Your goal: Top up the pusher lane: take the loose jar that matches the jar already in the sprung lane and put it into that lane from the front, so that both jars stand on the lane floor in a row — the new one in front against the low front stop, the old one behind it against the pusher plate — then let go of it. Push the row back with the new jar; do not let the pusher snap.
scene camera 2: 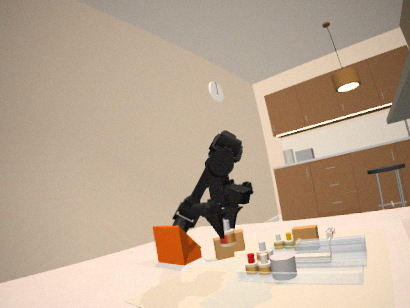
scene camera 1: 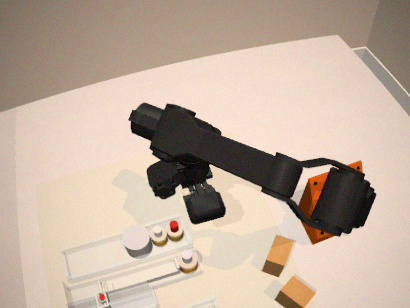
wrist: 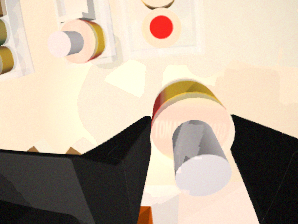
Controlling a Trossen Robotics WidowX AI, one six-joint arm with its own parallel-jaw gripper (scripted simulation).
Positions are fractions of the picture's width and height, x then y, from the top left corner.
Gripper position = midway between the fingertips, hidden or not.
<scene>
In view: the gripper (scene camera 1: 0.48,0.65) and a grey cylinder (scene camera 1: 0.33,0.78).
The gripper also shows in scene camera 2 (scene camera 2: 0.55,0.77) and in the wrist view (wrist: 0.63,0.55). The wrist view does not show the grey cylinder: it is out of frame.
</scene>
